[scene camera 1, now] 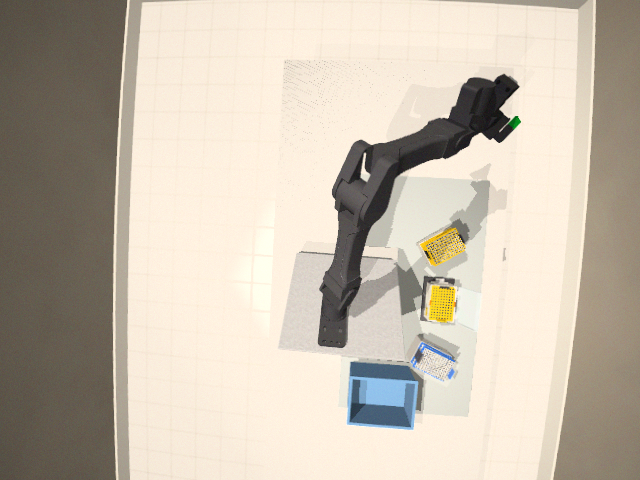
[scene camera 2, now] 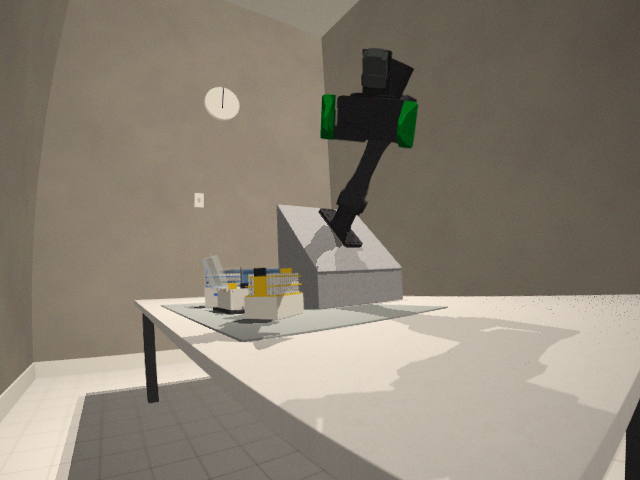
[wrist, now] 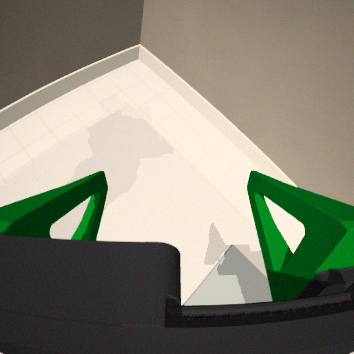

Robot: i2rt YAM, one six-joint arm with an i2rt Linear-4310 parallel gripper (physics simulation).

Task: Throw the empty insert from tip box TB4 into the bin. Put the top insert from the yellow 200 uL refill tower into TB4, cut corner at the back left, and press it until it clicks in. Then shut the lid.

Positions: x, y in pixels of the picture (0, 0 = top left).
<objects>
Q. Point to a blue bin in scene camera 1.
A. At 379, 395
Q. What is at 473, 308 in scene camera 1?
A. A clear lid.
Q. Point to a mat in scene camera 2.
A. At 235, 326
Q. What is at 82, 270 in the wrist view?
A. My gripper.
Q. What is my gripper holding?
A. Nothing.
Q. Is my gripper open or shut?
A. Open.
</objects>
